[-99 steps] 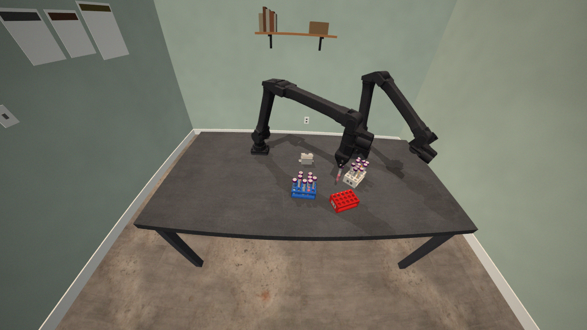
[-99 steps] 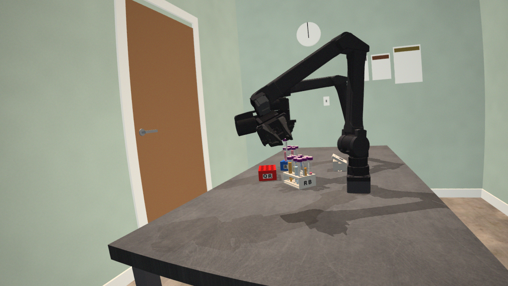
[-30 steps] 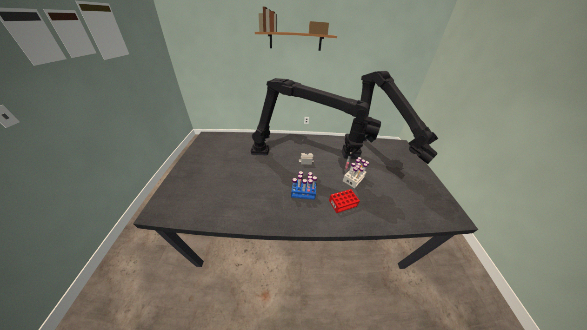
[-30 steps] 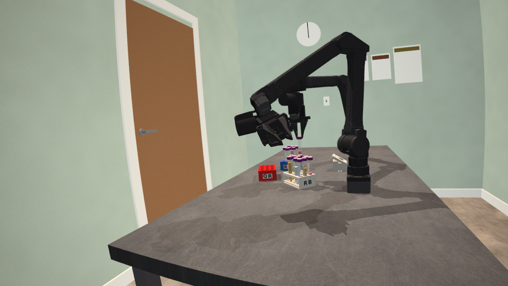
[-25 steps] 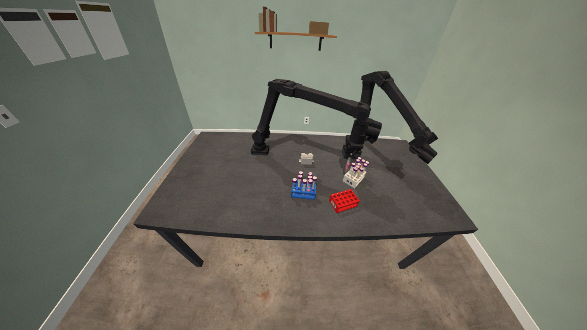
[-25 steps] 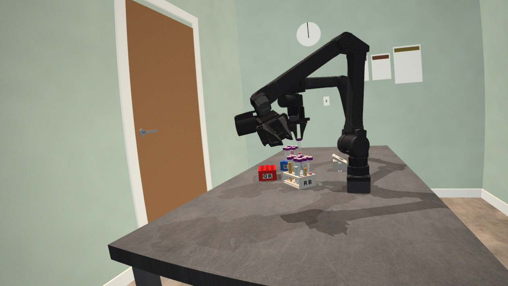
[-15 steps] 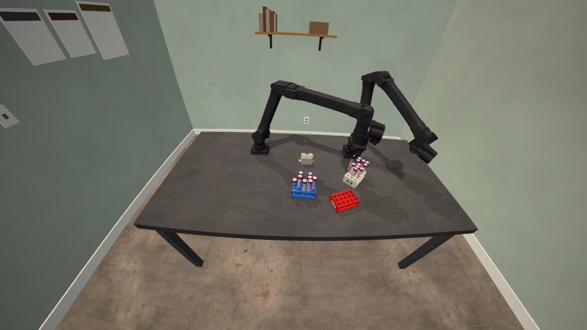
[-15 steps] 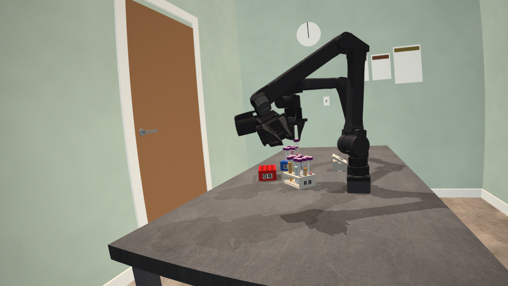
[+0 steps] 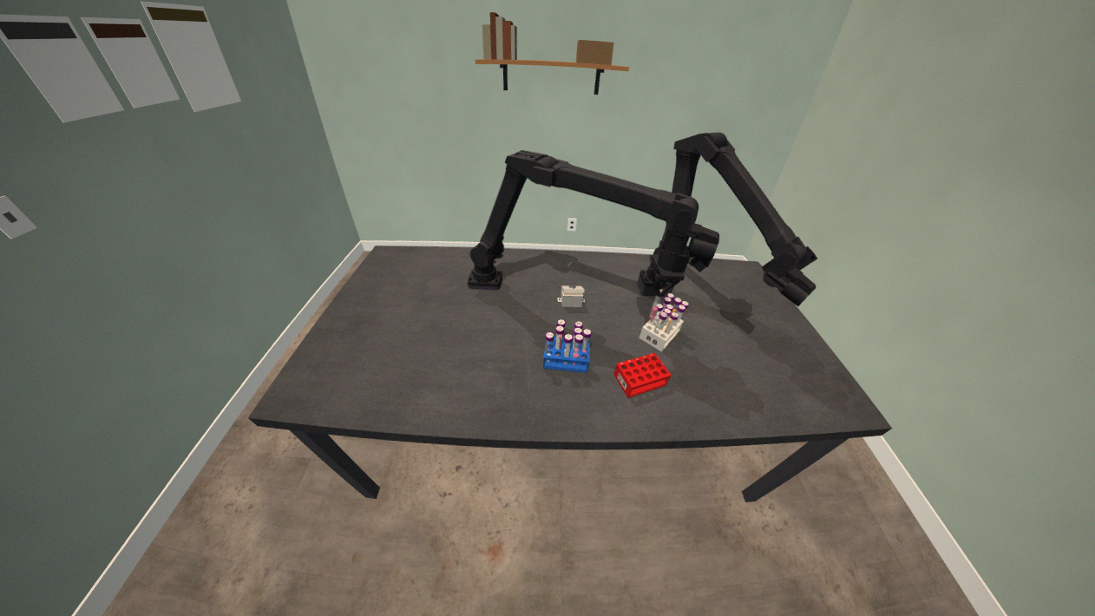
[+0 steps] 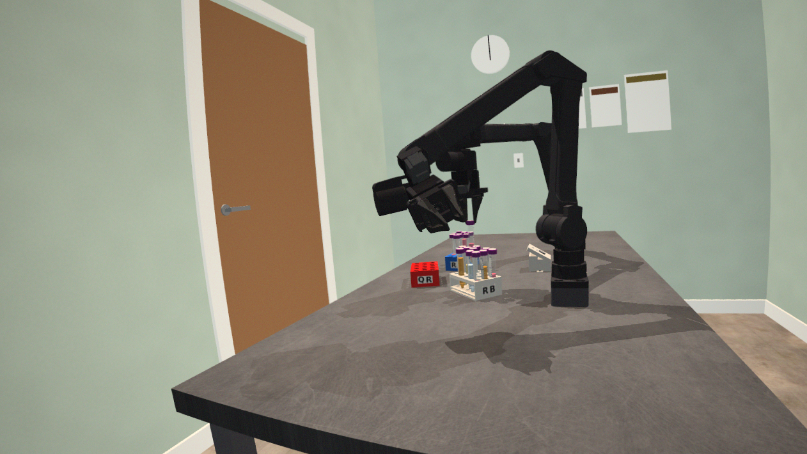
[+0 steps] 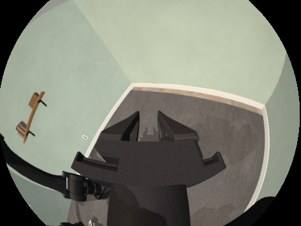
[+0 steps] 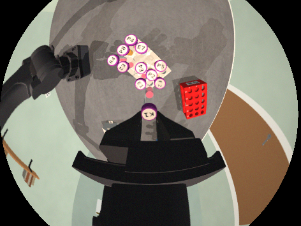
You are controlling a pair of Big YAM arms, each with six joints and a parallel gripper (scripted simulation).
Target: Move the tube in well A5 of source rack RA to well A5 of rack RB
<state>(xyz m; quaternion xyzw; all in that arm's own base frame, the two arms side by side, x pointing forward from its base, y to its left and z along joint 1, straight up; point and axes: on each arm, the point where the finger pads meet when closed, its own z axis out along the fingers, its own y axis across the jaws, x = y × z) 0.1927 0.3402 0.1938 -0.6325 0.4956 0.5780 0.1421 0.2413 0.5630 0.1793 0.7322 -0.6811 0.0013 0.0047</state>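
Now: the tube 10 mm to the left of my right hand and 60 mm below it. The rest, counted from my right hand: red rack: 170 mm ahead, 40 mm to the right, 170 mm below; white rack: 20 mm behind, 60 mm to the left, 170 mm below; rack RA: 100 mm ahead, 260 mm to the right, 170 mm below.
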